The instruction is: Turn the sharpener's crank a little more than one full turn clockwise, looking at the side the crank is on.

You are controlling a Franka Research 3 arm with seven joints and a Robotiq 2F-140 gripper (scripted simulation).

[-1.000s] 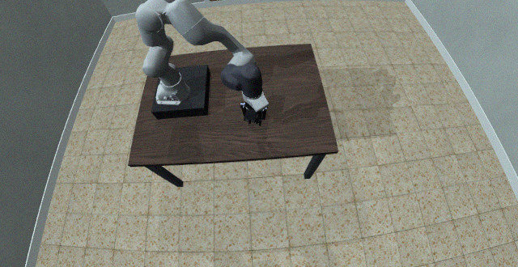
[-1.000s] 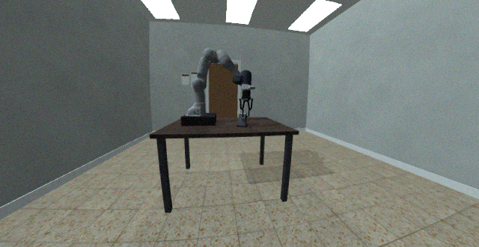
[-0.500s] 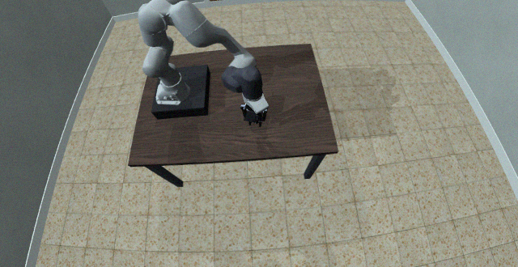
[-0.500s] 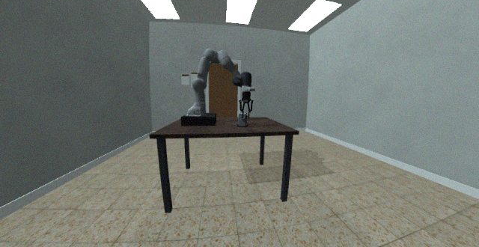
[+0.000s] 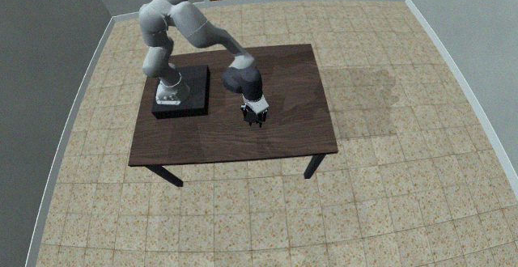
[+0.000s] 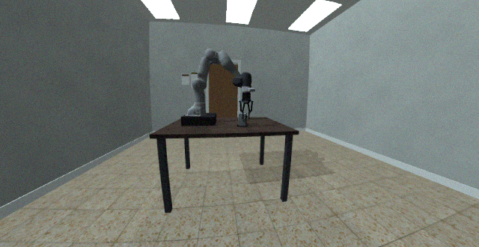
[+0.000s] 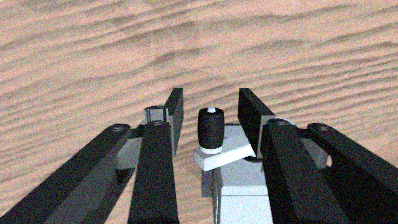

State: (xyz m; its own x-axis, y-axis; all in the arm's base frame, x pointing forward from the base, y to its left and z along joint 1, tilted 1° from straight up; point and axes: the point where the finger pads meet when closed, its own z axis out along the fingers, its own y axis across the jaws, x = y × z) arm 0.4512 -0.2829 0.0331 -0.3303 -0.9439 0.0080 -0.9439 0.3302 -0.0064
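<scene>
Right now the sharpener crank is 30 mm to the left of my hand and 20 mm below it.
</scene>
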